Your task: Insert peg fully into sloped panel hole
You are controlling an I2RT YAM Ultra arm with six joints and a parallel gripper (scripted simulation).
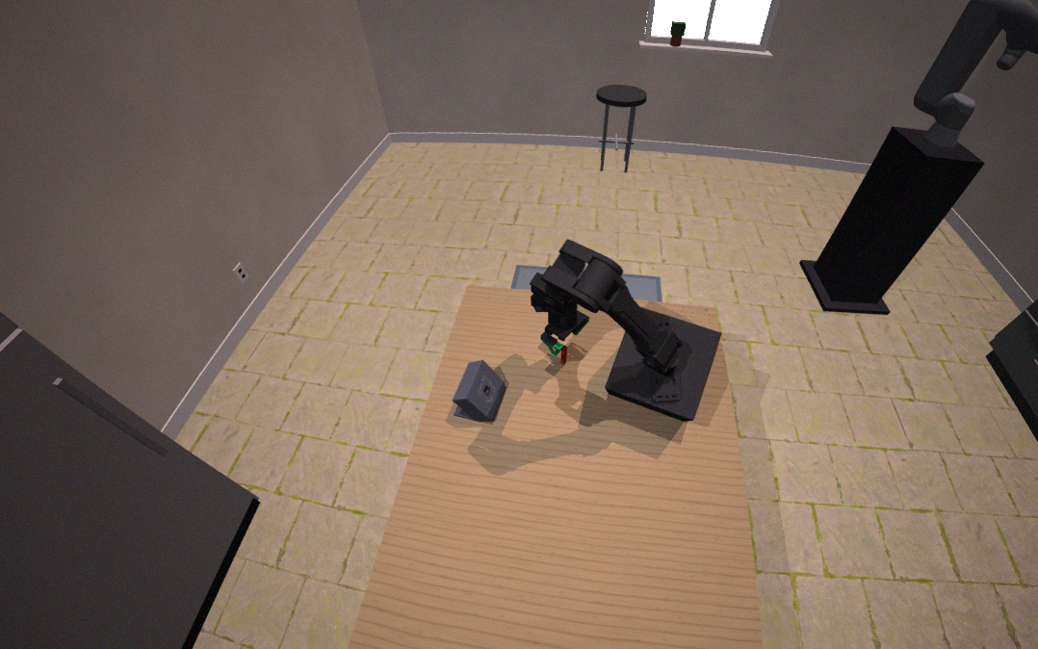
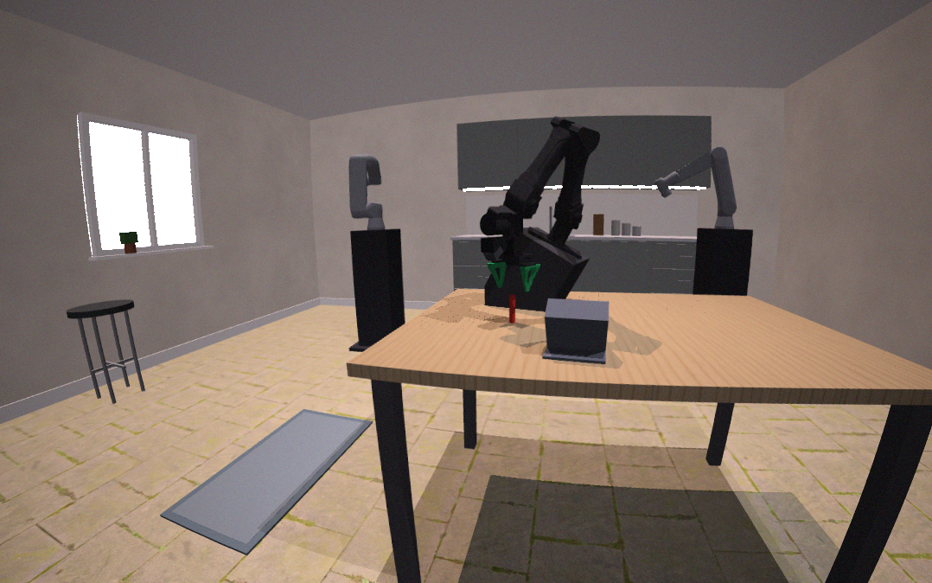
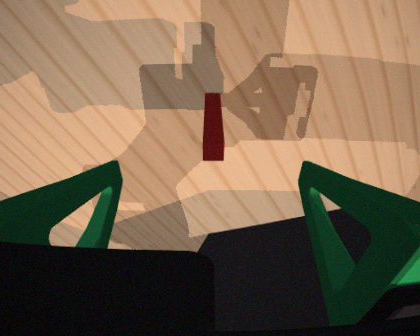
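My hand is 60 mm above the red peg.
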